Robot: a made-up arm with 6 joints.
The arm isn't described. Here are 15 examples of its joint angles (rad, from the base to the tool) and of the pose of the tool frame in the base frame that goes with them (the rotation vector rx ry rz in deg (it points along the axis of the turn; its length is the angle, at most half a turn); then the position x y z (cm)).
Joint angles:
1: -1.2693 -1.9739 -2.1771 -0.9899 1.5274 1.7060
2: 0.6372 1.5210 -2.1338 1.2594 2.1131 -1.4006
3: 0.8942 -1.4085 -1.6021 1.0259 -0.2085 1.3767
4: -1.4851 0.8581 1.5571 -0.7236 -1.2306 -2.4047
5: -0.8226 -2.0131 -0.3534 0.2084 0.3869 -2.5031
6: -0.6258 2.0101 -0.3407 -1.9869 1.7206 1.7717
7: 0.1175 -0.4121 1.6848 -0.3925 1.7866 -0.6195
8: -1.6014 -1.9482 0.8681 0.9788 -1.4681 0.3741
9: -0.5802 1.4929 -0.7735 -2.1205 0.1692 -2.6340
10: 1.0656 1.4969 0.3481 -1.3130 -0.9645 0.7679
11: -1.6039 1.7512 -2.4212 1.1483 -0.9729 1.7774
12: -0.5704 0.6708 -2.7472 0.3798 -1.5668 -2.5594
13: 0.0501 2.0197 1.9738 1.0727 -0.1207 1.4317
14: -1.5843 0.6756 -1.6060 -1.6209 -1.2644 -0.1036
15: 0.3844 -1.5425 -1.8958 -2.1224 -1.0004 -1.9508
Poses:
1: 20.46 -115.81 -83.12 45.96 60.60 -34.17
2: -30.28 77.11 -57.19 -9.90 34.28 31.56
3: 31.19 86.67 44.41 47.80 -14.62 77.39
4: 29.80 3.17 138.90 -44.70 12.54 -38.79
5: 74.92 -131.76 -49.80 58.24 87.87 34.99
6: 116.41 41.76 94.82 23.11 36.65 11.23
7: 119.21 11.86 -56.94 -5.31 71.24 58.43
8: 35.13 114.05 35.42 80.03 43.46 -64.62
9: -60.70 45.29 92.80 10.02 -2.40 29.64
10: -26.22 -119.24 -50.02 -14.55 20.26 -11.27
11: 72.12 18.50 -87.80 -38.38 53.61 -3.01
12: 73.75 118.86 -14.91 -22.20 93.65 39.31
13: 80.10 -10.86 32.56 12.35 4.20 -20.91
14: 9.59 -90.95 -109.66 -13.98 76.55 5.34
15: 96.10 85.74 109.77 24.25 21.12 98.11
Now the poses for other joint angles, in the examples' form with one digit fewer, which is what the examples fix.
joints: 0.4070 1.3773 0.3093 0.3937 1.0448 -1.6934
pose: 107.9 68.0 56.6 -9.5 3.4 50.3
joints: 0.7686 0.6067 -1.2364 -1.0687 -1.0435 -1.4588
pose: 15.8 3.7 143.1 -34.2 -10.7 57.3
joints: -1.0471 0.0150 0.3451 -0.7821 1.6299 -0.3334
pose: -40.3 41.4 -79.8 -6.4 67.0 -13.7
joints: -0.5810 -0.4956 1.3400 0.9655 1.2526 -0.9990
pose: 100.4 -37.8 22.7 -28.9 88.3 11.0
